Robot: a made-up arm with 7 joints. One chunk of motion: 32 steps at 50 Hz.
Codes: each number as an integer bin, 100 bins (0 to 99) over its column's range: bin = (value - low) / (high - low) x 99, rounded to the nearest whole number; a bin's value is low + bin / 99 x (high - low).
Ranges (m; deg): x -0.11..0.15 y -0.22..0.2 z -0.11..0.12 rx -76..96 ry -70..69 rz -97..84
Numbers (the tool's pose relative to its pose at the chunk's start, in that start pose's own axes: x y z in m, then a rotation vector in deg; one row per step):
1: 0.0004 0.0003 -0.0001 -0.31 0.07 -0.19
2: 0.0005 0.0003 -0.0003 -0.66 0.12 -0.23
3: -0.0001 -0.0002 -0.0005 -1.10 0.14 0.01
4: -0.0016 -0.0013 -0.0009 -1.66 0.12 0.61
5: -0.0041 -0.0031 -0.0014 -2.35 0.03 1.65
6: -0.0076 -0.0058 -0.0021 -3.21 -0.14 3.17
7: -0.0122 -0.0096 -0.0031 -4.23 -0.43 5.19
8: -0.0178 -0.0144 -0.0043 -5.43 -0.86 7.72
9: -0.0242 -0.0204 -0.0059 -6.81 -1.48 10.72
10: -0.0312 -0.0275 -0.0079 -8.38 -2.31 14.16
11: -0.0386 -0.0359 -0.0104 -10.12 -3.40 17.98
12: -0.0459 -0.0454 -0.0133 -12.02 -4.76 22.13
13: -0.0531 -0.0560 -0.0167 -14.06 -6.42 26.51
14: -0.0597 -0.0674 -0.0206 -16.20 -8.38 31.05
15: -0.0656 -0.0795 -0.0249 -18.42 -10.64 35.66
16: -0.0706 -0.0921 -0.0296 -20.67 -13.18 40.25
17: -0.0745 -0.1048 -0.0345 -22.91 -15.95 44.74
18: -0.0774 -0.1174 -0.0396 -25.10 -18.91 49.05
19: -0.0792 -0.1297 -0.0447 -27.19 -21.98 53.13
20: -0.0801 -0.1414 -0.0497 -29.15 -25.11 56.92
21: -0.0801 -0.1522 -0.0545 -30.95 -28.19 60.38
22: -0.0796 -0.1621 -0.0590 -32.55 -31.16 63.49
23: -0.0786 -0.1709 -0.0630 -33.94 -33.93 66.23
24: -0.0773 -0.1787 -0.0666 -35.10 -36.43 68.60
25: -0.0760 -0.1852 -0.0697 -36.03 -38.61 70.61
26: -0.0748 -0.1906 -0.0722 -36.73 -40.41 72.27
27: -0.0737 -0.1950 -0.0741 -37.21 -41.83 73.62
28: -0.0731 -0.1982 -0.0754 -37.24 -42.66 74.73
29: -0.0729 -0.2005 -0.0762 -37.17 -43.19 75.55
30: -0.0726 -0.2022 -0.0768 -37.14 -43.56 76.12
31: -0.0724 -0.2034 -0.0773 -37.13 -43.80 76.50
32: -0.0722 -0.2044 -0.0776 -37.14 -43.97 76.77
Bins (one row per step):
1: 42 52 47 44 50 53
2: 42 52 47 43 50 53
3: 42 52 47 43 50 53
4: 41 52 47 43 50 53
5: 40 51 47 42 50 54
6: 39 50 46 42 50 55
7: 37 50 46 41 50 56
8: 35 48 45 41 49 57
9: 33 47 45 40 49 59
10: 30 45 44 39 48 61
11: 27 43 43 38 47 63
12: 24 41 42 37 46 65
13: 22 39 40 36 45 68
14: 19 36 38 34 44 70
15: 17 33 37 33 42 73
16: 15 30 35 32 40 75
17: 14 27 32 31 38 78
18: 12 24 30 29 36 80
19: 12 21 28 28 34 82
20: 11 19 26 27 32 84
21: 11 16 24 26 30 86
22: 12 14 22 25 28 88
23: 12 12 20 24 26 89
24: 12 10 19 24 24 91
25: 13 8 17 23 22 92
26: 13 7 16 23 21 93
27: 14 6 15 22 20 93
28: 14 5 15 22 19 94
29: 14 5 15 22 19 94
30: 14 4 14 22 19 95
31: 14 4 14 22 19 95
32: 14 4 14 22 19 95

